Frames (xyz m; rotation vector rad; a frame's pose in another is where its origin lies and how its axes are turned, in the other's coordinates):
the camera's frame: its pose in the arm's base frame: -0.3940 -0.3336 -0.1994 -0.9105 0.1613 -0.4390
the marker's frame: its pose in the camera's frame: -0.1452 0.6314 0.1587 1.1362 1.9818 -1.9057
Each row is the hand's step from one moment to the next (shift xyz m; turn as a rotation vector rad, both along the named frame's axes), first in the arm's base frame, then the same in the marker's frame.
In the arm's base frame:
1: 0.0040 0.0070 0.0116 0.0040 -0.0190 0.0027
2: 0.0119 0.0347 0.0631 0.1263 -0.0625 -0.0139
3: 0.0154 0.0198 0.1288 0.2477 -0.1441 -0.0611
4: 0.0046 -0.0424 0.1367 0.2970 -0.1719 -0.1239
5: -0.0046 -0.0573 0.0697 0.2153 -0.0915 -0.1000
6: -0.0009 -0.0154 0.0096 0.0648 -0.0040 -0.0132
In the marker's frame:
1: -0.0105 -0.0094 0.0012 -0.0062 0.0170 0.0074
2: -0.0505 -0.0507 0.0144 -0.0831 0.0949 -0.0644
3: -0.1009 -0.0605 0.0581 -0.1406 0.2176 -0.1369
4: -0.1041 -0.0108 0.0978 -0.1325 0.2786 -0.1949
5: -0.0511 0.0244 0.0704 -0.0861 0.1761 -0.1621
6: -0.0075 0.0100 0.0132 -0.0361 0.0259 -0.0492

